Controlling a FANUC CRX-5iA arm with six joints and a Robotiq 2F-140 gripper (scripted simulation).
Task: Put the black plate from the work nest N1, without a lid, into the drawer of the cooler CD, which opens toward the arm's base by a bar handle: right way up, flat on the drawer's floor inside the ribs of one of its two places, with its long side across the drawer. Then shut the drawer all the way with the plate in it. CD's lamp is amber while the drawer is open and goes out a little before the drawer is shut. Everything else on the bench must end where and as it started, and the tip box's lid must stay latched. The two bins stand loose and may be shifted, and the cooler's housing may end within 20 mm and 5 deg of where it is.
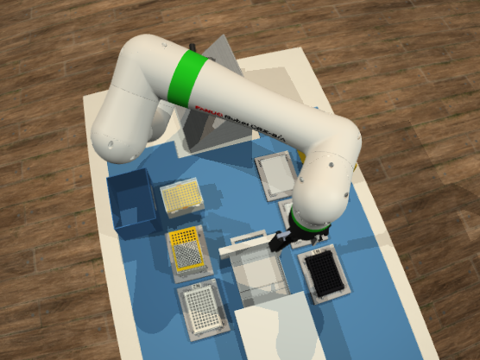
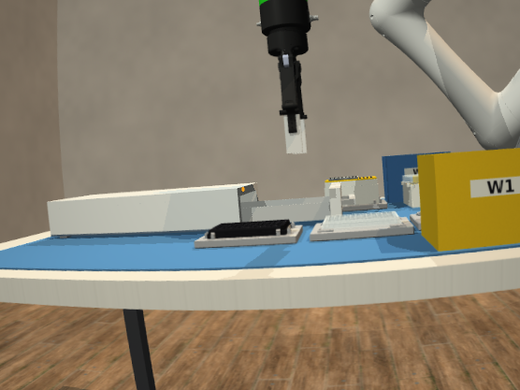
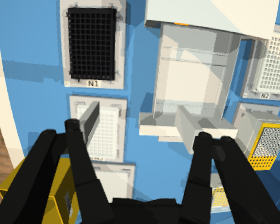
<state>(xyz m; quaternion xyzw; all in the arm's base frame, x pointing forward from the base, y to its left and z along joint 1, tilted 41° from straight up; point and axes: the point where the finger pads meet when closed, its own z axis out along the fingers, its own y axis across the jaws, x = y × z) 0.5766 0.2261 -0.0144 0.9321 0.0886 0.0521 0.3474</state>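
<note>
The black plate lies 14 cm below my hand, 10 cm to the left of it and 7 cm ahead of it. The rest, counted from my hand: cooler CD: 20 cm ahead, 13 cm below, 8 cm to the right; then drawer: 14 cm below, 10 cm to the right, 7 cm ahead; then yellow tip box: 31 cm to the right, 11 cm below, 7 cm behind.
</note>
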